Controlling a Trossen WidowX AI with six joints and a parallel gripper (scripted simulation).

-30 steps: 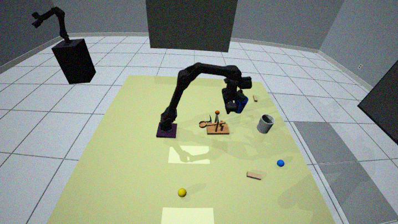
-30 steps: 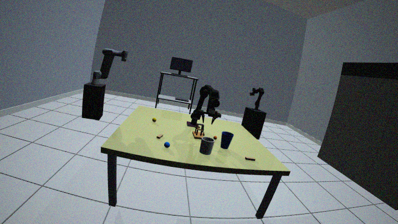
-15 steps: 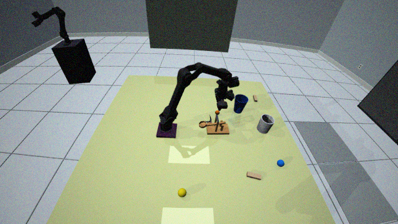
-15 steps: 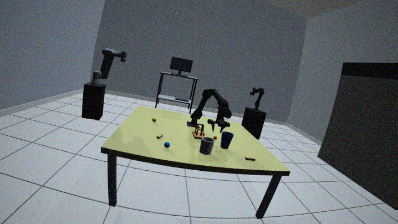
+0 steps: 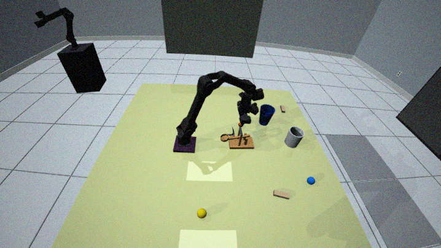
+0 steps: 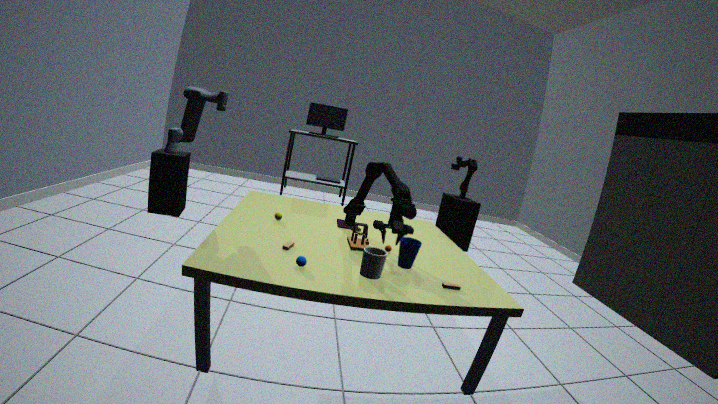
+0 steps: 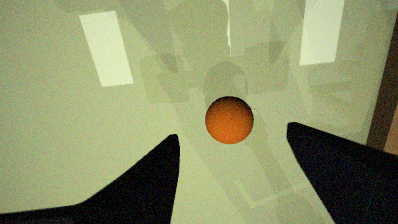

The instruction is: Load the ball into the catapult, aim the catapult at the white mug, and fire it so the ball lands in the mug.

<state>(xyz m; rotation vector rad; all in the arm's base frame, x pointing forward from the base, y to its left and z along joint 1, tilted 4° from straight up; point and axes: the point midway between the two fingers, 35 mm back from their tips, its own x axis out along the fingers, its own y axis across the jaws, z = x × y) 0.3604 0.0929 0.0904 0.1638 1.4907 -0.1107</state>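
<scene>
Right now the orange ball is 20 mm below my gripper tip. From my gripper tip the other things lie so: wooden catapult: 70 mm behind, 120 mm to the right, 10 mm above; then white mug: 270 mm ahead, 180 mm to the right, 10 mm below; then blue cup: 170 mm ahead, 20 mm to the left, 10 mm below.
</scene>
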